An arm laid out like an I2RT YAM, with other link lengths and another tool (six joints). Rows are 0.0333 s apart.
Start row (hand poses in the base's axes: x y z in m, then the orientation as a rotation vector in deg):
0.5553, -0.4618, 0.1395, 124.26, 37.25, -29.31
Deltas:
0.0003, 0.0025, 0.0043, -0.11, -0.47, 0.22
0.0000, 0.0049, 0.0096, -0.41, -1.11, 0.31
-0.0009, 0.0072, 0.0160, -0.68, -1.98, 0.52
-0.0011, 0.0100, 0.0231, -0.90, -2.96, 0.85
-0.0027, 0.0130, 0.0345, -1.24, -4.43, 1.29
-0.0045, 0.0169, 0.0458, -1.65, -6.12, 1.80
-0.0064, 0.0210, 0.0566, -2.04, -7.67, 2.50
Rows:
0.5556, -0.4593, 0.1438, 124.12, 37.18, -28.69
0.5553, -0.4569, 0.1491, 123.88, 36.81, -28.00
0.5544, -0.4546, 0.1555, 123.64, 36.46, -26.99
0.5542, -0.4518, 0.1626, 123.39, 36.19, -25.78
0.5526, -0.4488, 0.1740, 123.03, 35.71, -24.00
0.5508, -0.4449, 0.1853, 122.58, 35.16, -21.97
0.5489, -0.4408, 0.1961, 122.03, 34.89, -19.99

